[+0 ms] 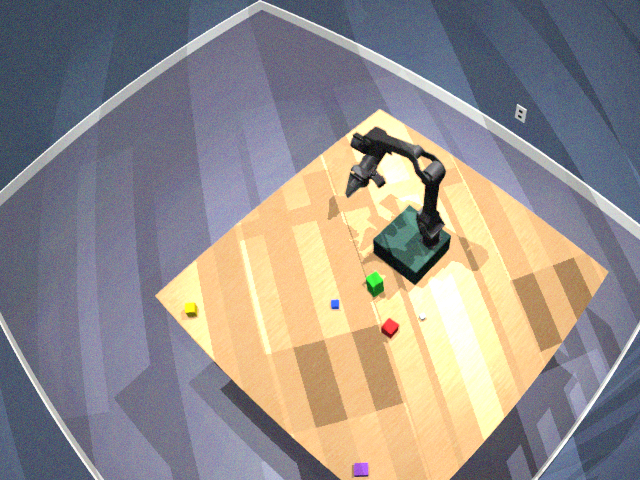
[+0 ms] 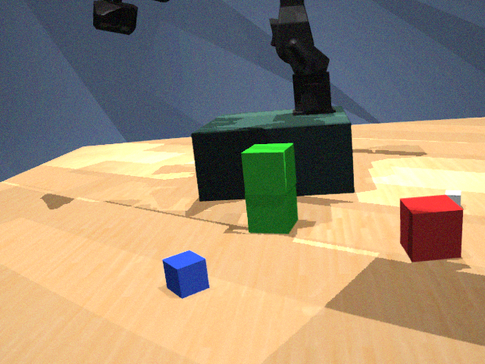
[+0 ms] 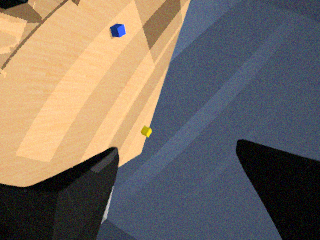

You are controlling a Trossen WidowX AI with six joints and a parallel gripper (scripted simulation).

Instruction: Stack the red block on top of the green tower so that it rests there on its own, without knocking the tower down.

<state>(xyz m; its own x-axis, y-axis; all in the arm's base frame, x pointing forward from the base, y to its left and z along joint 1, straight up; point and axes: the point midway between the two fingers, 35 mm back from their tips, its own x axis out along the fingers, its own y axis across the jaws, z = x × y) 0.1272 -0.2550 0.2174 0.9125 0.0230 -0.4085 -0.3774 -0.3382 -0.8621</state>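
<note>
The red block lies 34 cm to the left of my gripper tip, 28 cm below it and 18 cm ahead of it. Also, from my gripper tip: yellow block: 60 cm ahead, 28 cm below, 26 cm to the right; blue block: 28 cm below, 23 cm ahead, 13 cm to the left; white block: 40 cm to the left, 29 cm below, 7 cm ahead.
</note>
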